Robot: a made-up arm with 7 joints.
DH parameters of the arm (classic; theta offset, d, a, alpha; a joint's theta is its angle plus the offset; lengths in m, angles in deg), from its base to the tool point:
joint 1: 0 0.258 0 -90
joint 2: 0 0 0 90
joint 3: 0 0.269 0.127 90
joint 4: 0 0 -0.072 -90
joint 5: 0 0.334 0 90
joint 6: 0 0 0.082 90
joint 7: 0 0 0 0
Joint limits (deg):
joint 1: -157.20..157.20
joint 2: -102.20..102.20
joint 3: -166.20..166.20
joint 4: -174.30..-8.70
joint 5: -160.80..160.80
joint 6: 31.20..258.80
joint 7: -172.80..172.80
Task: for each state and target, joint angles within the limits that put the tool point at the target. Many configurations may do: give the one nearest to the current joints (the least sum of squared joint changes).
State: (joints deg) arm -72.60 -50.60 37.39 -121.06 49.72 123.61 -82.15
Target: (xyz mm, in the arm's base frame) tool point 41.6 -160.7 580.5
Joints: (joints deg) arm -83.41 -74.56 10.86 -160.75 57.40 129.92 -82.15
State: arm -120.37 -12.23 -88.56 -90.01 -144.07 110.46 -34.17
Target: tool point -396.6 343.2 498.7
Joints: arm -131.31 -17.61 -84.42 -100.82 -145.35 122.79 -34.17
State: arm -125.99 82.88 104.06 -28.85 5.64 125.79 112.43
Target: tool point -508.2 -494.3 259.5
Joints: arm -150.51 92.90 102.73 -23.74 5.68 122.25 112.43
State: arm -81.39 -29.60 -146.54 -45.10 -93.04 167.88 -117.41
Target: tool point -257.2 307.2 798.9
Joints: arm -83.40 -15.05 -145.15 -35.02 -88.97 158.49 -117.41
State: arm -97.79 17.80 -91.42 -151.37 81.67 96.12 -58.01
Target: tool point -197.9 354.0 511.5
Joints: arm -114.09 40.39 -134.51 -134.01 81.34 104.91 -58.01
